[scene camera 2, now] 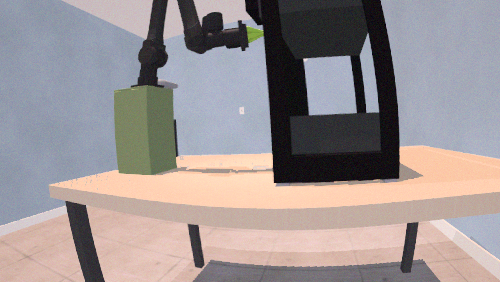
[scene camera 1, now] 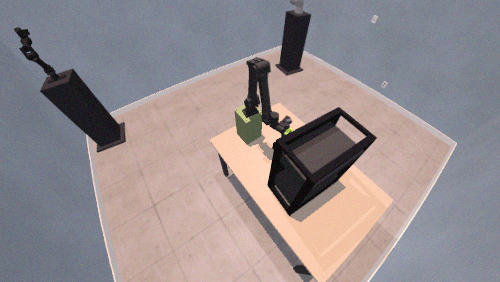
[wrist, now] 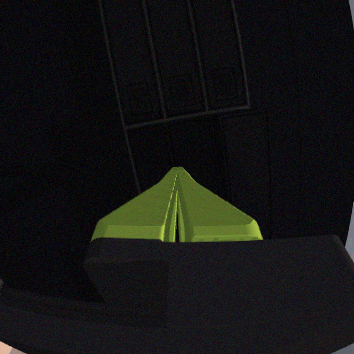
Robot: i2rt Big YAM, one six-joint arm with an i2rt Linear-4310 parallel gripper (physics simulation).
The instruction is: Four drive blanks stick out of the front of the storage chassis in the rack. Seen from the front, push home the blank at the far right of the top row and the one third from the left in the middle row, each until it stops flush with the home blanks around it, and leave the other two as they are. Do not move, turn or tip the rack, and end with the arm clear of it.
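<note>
My gripper has its green fingers pressed together, with nothing between them. It points at the front of the black rack, close to it in scene camera 2; contact cannot be told. The rack stands upright on the table. The chassis is high inside it. In the wrist view, several blanks with pale edges form a row above the fingertips. Below that row, a dark blank right of the fingertips appears to stick out. The other blanks are too dark to tell.
The arm stands on a green pedestal on the wooden table, in front of the rack. Two black columns bearing other arms stand on the floor beyond the table.
</note>
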